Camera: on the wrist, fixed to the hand. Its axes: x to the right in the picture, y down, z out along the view.
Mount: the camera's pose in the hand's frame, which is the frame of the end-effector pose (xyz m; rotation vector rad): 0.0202 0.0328 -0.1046 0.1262 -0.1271 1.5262
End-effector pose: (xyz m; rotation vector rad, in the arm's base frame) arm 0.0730 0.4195 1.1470 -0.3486 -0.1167 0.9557
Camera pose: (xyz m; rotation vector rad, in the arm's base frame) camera 0.0852 0.4282 1.0365 -0.2169 0.1341 2.4822
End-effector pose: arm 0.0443 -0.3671 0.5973 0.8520 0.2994 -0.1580
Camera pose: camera 0.0513 -0.2667 0.5494 0.9920 -0.5289 1.1938
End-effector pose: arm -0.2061 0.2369 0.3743 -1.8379 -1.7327 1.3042
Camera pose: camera -0.1086 0.2850 0.3989 2.3460 -0.0703 -1.3949
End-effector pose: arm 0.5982 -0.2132 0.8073 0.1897 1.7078 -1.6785
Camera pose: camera 0.5621 -0.1202 0.7576 1.0815 0.8060 -0.5721
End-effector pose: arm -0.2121 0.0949 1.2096 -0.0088 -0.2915 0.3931
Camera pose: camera -0.1771 0.1379 1.1129 -0.0854 -0.3434 1.9320
